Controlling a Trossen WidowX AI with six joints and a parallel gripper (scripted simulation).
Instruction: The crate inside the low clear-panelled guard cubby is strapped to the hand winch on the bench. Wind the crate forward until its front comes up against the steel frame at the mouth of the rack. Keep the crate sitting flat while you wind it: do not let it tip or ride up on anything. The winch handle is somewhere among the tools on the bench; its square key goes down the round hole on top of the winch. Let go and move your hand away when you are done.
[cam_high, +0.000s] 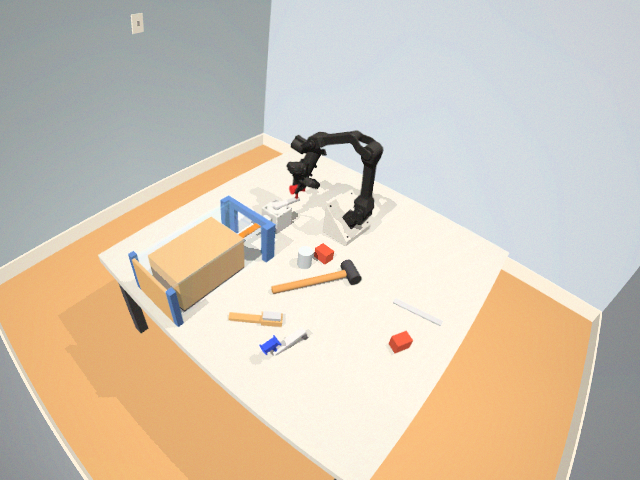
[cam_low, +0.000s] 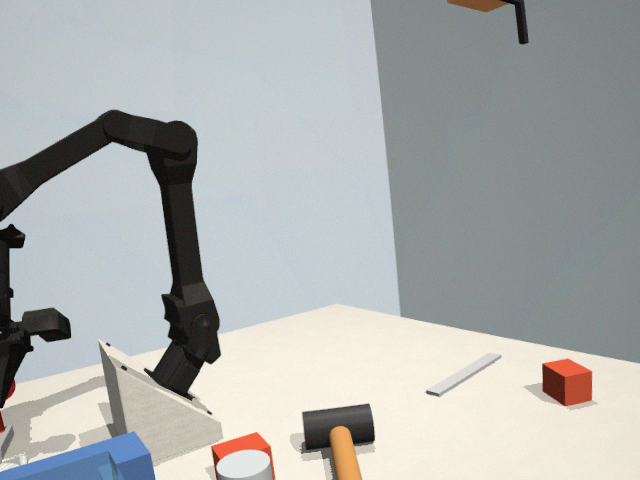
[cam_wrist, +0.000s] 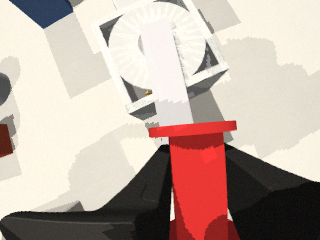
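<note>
The grey crank bar is 2 cm ahead of my gripper tip and 3 cm below it. From my gripper tip the other things lie so: grey winch: 7 cm ahead, 3 cm to the right, 10 cm below; blue frame: 24 cm ahead, 3 cm to the right, 3 cm below; red knob: 1 cm behind, 1 cm to the left.
</note>
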